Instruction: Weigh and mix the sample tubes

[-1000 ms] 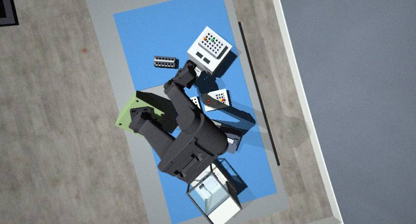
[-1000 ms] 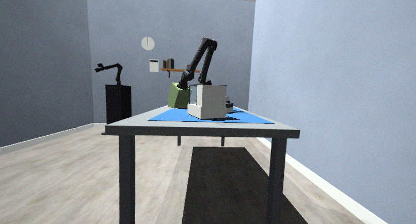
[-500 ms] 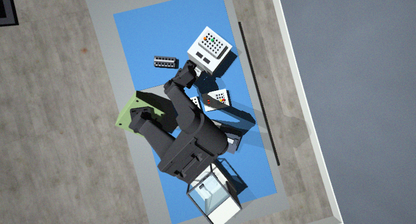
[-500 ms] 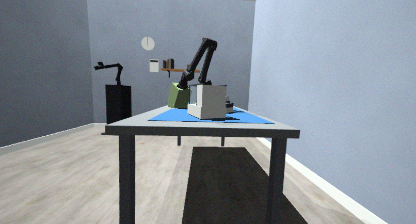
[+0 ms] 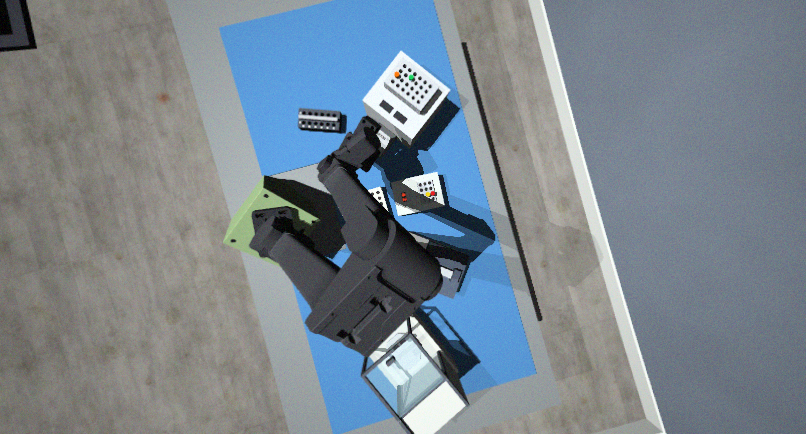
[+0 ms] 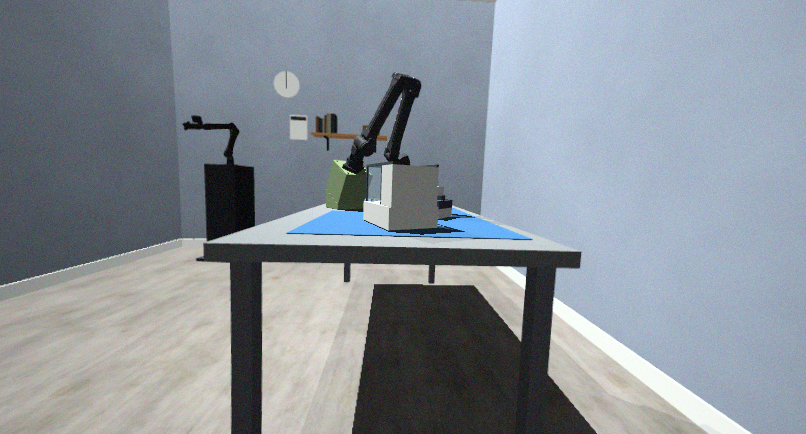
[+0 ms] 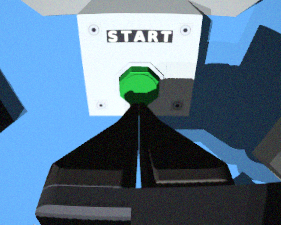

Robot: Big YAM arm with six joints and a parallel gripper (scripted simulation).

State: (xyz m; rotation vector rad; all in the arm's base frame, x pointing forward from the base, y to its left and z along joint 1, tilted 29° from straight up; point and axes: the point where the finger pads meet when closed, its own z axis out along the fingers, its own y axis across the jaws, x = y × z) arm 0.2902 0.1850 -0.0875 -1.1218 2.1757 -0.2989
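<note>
Right now the mixer's green start key is 30 mm below my hand, 10 mm to the left of it and 10 mm ahead of it. From my hand the other things lie so: magnet block MG 150 mm behind, 120 mm to the left, 70 mm below; orange-capped tube 160 mm to the left, 110 mm ahead, 60 mm above; white rack RK 190 mm to the right, 80 mm below, 20 mm behind.
</note>
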